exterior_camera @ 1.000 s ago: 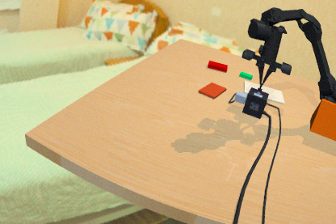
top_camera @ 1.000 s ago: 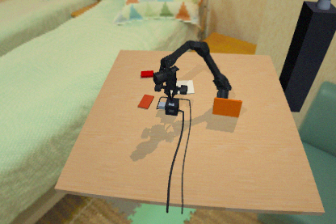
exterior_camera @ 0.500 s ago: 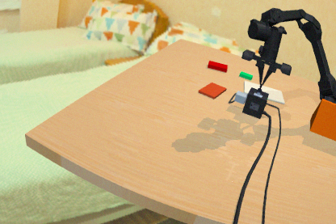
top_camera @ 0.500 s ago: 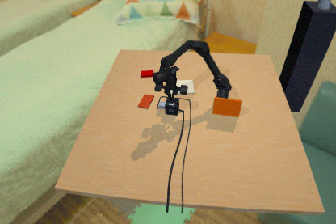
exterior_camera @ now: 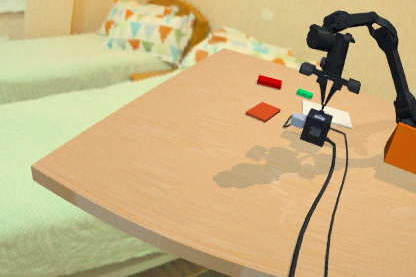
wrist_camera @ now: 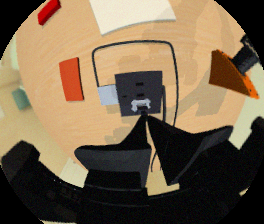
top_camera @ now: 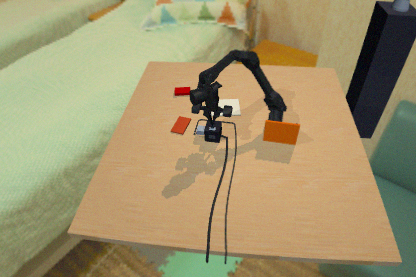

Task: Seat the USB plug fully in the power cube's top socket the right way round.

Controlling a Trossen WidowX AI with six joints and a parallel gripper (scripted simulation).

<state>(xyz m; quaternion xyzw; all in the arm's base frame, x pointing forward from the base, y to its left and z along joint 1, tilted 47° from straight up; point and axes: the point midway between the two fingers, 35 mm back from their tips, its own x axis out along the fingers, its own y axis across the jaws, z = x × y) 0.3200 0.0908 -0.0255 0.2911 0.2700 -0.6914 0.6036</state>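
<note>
My gripper tip is 2 cm above the USB plug. From my gripper tip the other things lie so: grey USB socket: 5 cm below; orange-red tile: 18 cm ahead, 9 cm to the right, 11 cm below; white sheet: 3 cm behind, 25 cm to the right, 11 cm below.
</note>
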